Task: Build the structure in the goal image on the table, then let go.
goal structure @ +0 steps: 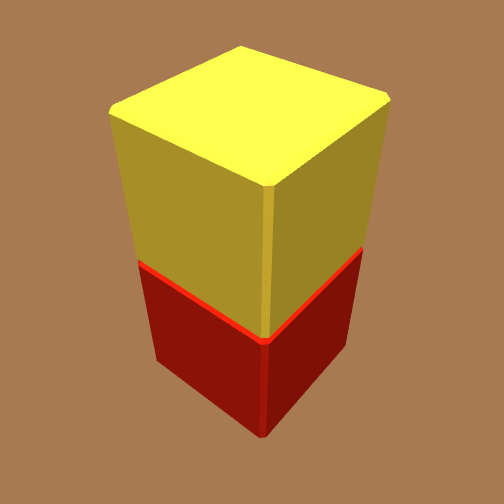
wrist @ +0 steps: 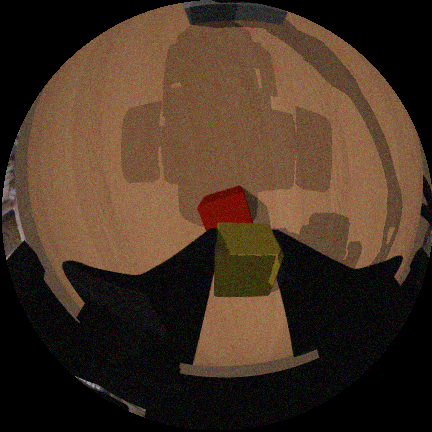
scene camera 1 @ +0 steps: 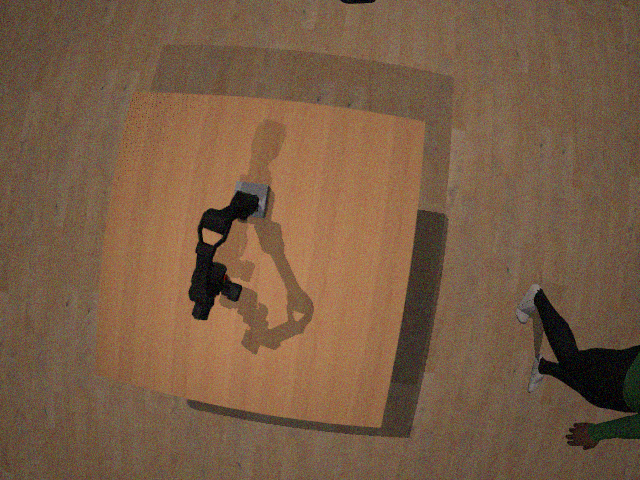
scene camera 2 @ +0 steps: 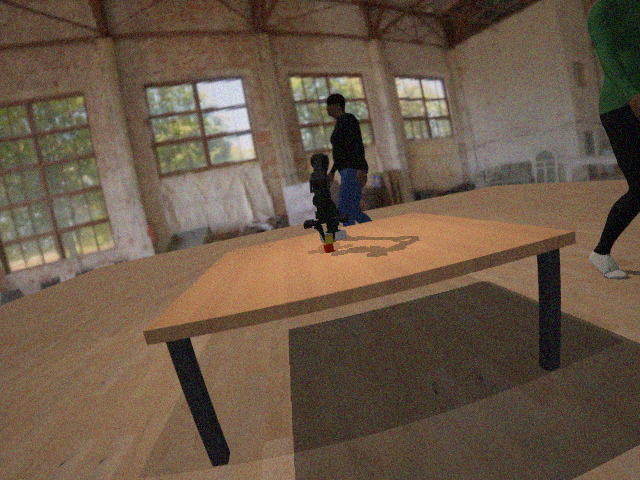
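Pixels of known places: gripper, fingertip midpoint: [wrist: 243, 235] [scene camera 2: 329, 240]; arm's base, origin of the base link: [scene camera 1: 249, 203].
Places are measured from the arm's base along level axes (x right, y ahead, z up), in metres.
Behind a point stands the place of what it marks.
Observation:
A red cube [scene camera 1: 225, 277] @(y 0.275, x 0.111, z -0.012 m) [scene camera 2: 328, 248] @(y 0.298, x 0.135, z -0.025 m) [wrist: 225, 211] @(y 0.274, x 0.126, z -0.010 m) rests on the table; a sliver of it shows beside the arm in scene camera 1. My gripper [wrist: 243, 235] @(y 0.288, x 0.120, z 0.004 m) is shut on a yellow cube [scene camera 2: 329, 238] @(y 0.315, x 0.128, z 0.018 m) [wrist: 245, 267] @(y 0.291, x 0.122, z 0.030 m), one black finger on each side. In scene camera 2 the yellow cube appears directly above the red cube. In the wrist view it covers the near edge of the red cube, which is turned a little relative to it. Whether the two cubes touch cannot be told. The fingertips are hidden in scene camera 1.
The wooden table [scene camera 1: 330, 206] @(y 0.024, x -0.308, z -0.043 m) [scene camera 2: 268, 279] @(y 0.488, x 0.426, z -0.043 m) carries the arm's grey base [scene camera 1: 262, 198] @(y -0.017, x -0.052, z -0.001 m) and the arm's shadows. The black arm [scene camera 1: 206, 258] @(y 0.192, x 0.057, z 0.375 m) [scene camera 2: 323, 198] @(y 0.398, x 0.148, z 0.187 m) bends down over the cubes. One person [scene camera 2: 348, 139] stands behind the table, and another [scene camera 1: 594, 372] [scene camera 2: 620, 129] is beside it.

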